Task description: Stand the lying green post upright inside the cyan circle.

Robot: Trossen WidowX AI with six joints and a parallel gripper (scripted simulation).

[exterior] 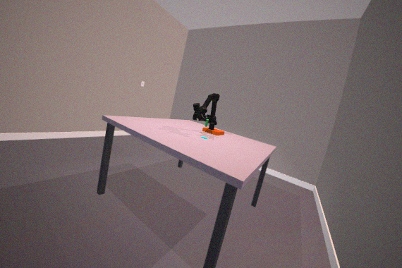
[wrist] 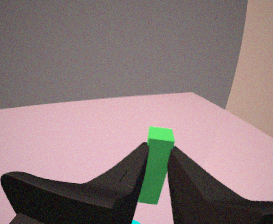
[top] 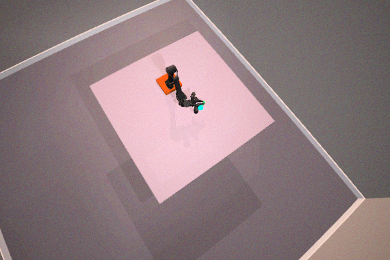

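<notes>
My gripper tip is now 20 mm past the cyan circle and 160 mm above it. Round my gripper tip: green post 20 mm below.
</notes>
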